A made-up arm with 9 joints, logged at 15 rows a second.
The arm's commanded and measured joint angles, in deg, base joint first. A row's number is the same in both.
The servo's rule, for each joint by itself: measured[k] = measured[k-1] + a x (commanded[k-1-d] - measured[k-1]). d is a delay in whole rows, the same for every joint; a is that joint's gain. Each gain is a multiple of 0.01, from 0.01 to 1. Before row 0 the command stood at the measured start. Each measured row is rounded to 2 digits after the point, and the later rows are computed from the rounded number. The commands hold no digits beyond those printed.
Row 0, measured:
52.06 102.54 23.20 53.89 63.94 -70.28 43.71 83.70 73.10
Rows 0 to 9, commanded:
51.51 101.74 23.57 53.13 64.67 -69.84 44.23 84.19 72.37
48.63 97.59 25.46 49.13 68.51 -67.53 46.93 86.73 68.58
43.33 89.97 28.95 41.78 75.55 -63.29 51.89 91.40 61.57
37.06 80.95 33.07 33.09 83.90 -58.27 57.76 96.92 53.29
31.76 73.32 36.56 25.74 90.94 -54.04 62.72 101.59 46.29
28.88 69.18 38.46 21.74 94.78 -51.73 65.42 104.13 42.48
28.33 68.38 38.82 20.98 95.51 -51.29 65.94 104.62 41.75
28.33 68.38 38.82 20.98 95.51 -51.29 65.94 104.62 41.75
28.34 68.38 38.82 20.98 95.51 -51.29 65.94 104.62 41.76
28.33 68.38 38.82 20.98 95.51 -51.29 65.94 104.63 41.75
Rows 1 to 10, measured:
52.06 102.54 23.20 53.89 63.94 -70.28 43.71 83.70 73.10
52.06 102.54 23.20 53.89 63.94 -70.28 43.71 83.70 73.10
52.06 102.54 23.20 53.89 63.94 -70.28 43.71 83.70 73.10
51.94 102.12 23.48 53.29 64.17 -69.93 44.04 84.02 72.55
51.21 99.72 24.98 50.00 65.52 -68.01 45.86 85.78 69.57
49.48 94.55 28.00 43.51 68.63 -64.23 49.66 89.43 63.57
46.75 87.34 31.85 35.28 73.36 -59.46 54.76 94.30 55.86
43.45 79.91 35.43 27.74 78.81 -55.12 59.77 99.04 48.68
40.24 74.22 37.73 23.00 83.76 -52.41 63.33 102.35 44.03
37.62 71.12 38.56 21.40 87.40 -51.51 64.97 103.83 42.32
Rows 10 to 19, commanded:
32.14 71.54 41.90 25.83 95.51 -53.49 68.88 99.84 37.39
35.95 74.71 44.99 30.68 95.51 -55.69 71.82 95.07 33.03
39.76 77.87 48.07 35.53 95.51 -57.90 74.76 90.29 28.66
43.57 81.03 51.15 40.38 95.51 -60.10 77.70 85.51 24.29
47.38 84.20 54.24 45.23 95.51 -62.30 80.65 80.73 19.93
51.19 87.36 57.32 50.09 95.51 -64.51 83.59 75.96 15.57
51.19 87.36 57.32 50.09 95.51 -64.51 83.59 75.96 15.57
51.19 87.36 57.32 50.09 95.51 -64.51 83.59 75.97 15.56
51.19 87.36 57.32 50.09 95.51 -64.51 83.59 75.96 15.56
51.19 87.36 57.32 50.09 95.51 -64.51 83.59 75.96 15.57
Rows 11 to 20, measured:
35.58 69.67 38.76 21.07 89.91 -51.33 65.58 104.34 41.89
33.99 68.99 38.81 21.00 91.65 -51.30 65.81 104.52 41.79
32.74 68.67 38.82 20.98 92.85 -51.29 65.89 104.59 41.76
32.61 70.19 41.16 24.81 93.67 -53.05 67.77 101.50 38.48
33.34 72.59 44.07 29.45 94.24 -55.16 70.32 97.32 34.39
34.75 75.39 47.11 34.25 94.63 -57.35 73.12 92.75 30.09
36.69 78.38 50.18 39.09 94.90 -59.55 76.01 88.04 25.74
39.04 81.46 53.27 43.94 95.09 -61.75 78.93 83.29 21.38
41.71 84.59 56.35 48.80 95.22 -63.96 81.87 78.53 17.02
43.80 86.06 57.09 49.82 95.31 -64.40 82.95 76.86 15.93

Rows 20 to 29, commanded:
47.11 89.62 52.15 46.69 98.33 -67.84 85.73 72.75 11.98
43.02 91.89 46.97 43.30 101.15 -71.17 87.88 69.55 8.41
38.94 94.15 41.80 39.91 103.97 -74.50 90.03 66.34 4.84
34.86 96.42 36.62 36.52 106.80 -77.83 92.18 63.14 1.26
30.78 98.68 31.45 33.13 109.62 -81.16 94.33 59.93 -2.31
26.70 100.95 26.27 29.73 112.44 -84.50 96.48 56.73 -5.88
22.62 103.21 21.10 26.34 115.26 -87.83 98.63 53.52 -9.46
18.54 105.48 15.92 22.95 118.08 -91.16 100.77 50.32 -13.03
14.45 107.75 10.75 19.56 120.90 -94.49 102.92 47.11 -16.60
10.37 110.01 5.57 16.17 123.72 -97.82 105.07 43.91 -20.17
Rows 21 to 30, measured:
45.43 86.75 57.26 50.03 95.37 -64.49 83.35 76.28 15.65
46.70 87.07 57.31 50.08 95.41 -64.51 83.50 76.07 15.58
47.69 87.22 57.32 50.09 95.44 -64.51 83.56 76.00 15.57
47.56 88.49 53.39 47.40 96.34 -67.17 84.93 73.89 12.88
46.56 90.29 48.51 44.16 97.83 -70.37 86.79 71.07 9.53
44.88 92.34 43.41 40.80 99.73 -73.67 88.83 68.00 6.01
42.68 94.50 38.25 37.42 101.92 -77.00 90.94 64.84 2.45
40.06 96.72 33.08 34.03 104.31 -80.33 93.08 61.65 -1.12
37.12 98.96 27.90 30.63 106.83 -83.67 95.22 58.45 -4.69
33.93 101.21 22.73 27.24 109.44 -87.00 97.37 55.25 -8.27

